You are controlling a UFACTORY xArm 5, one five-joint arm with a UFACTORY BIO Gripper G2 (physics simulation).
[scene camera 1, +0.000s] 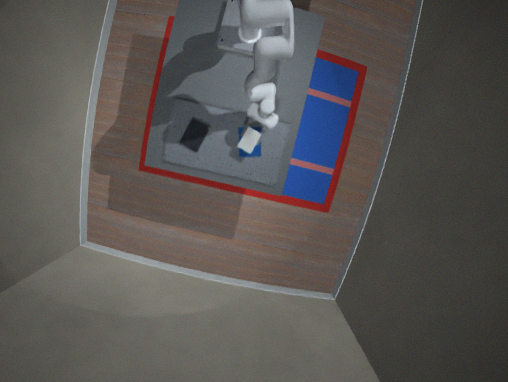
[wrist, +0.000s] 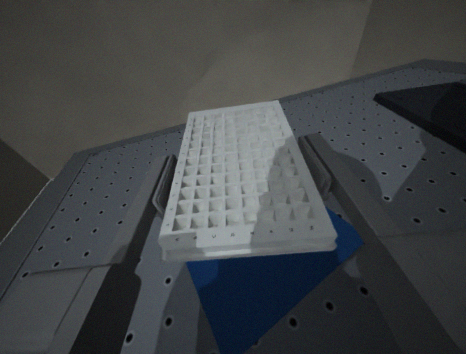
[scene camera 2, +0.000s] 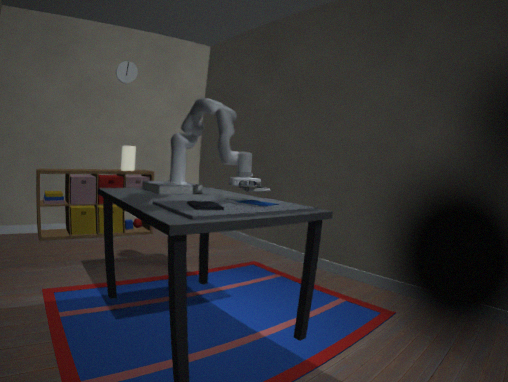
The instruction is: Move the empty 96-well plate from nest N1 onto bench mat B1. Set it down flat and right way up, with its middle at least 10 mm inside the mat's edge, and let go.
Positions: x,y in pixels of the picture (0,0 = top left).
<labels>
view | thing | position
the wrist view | my gripper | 236,154
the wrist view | white 96-well plate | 241,188
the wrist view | blue bench mat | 243,298
</labels>
